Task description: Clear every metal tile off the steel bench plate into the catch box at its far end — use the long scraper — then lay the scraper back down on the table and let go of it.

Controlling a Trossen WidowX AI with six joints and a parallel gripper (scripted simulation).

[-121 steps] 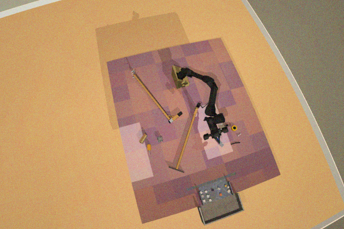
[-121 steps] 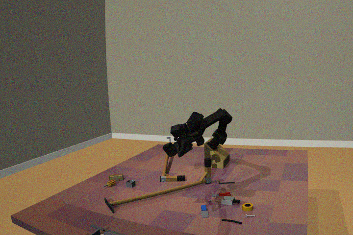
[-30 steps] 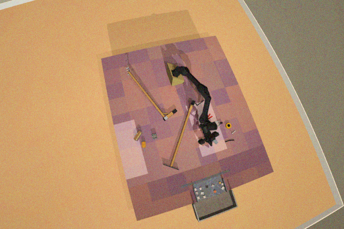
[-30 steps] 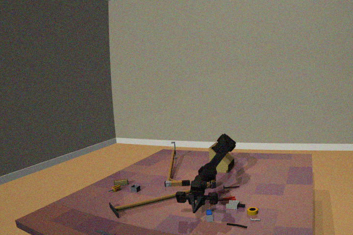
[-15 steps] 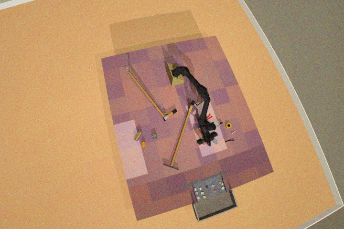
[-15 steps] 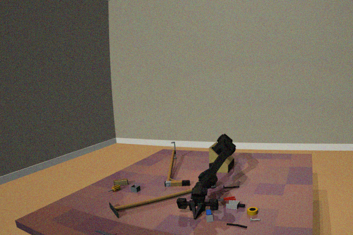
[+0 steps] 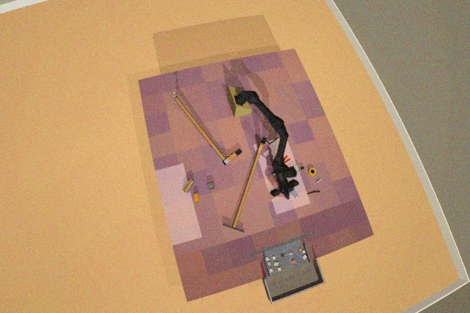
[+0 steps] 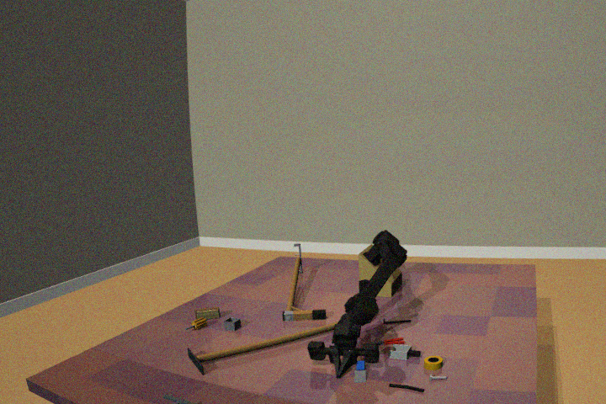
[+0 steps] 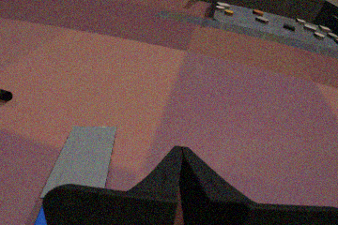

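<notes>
Right now my gripper tip is 40 mm past the blue-handled tool and 40 mm to the right of it. The rest, counted from my gripper tip: grey box (190 mm behind, 470 mm to the right); then yellow tape roll (140 mm behind, 220 mm to the left); then long scraper (150 mm behind, 240 mm to the right, 60 mm above).
</notes>
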